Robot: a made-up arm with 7 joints. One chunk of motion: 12 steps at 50 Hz.
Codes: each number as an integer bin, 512 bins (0 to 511) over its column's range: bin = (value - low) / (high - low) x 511, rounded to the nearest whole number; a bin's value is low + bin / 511 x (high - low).
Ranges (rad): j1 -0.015..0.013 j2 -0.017..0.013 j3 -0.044..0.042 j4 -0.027..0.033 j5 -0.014..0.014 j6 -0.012..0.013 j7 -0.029..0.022
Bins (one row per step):
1: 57 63 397 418 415 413 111
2: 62 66 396 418 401 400 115
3: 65 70 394 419 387 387 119
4: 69 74 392 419 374 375 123
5: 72 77 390 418 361 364 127
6: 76 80 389 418 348 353 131
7: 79 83 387 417 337 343 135
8: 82 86 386 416 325 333 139
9: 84 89 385 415 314 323 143
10: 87 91 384 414 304 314 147
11: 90 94 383 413 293 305 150
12: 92 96 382 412 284 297 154
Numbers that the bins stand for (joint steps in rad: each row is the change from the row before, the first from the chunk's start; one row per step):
1: -0.01188 -0.01330 0.02281 0.02208 0.00874 0.00821 -0.01792
2: -0.01160 -0.01313 0.02265 0.02208 0.00797 0.00757 -0.01752
3: -0.01144 -0.01289 0.02231 0.02220 0.00721 0.00693 -0.01712
4: -0.01122 -0.01266 0.02197 0.02220 0.00649 0.00635 -0.01672
5: -0.01105 -0.01248 0.02164 0.02208 0.00578 0.00581 -0.01632
6: -0.01084 -0.01230 0.02147 0.02208 0.00507 0.00527 -0.01593
7: -0.01067 -0.01213 0.02113 0.02196 0.00447 0.00478 -0.01553
8: -0.01051 -0.01195 0.02096 0.02185 0.00381 0.00429 -0.01513
9: -0.01040 -0.01177 0.02079 0.02173 0.00321 0.00380 -0.01473
10: -0.01023 -0.01166 0.02063 0.02161 0.00266 0.00336 -0.01433
11: -0.01007 -0.01148 0.02046 0.02149 0.00205 0.00292 -0.01403
12: -0.00996 -0.01136 0.02029 0.02138 0.00156 0.00253 -0.01363

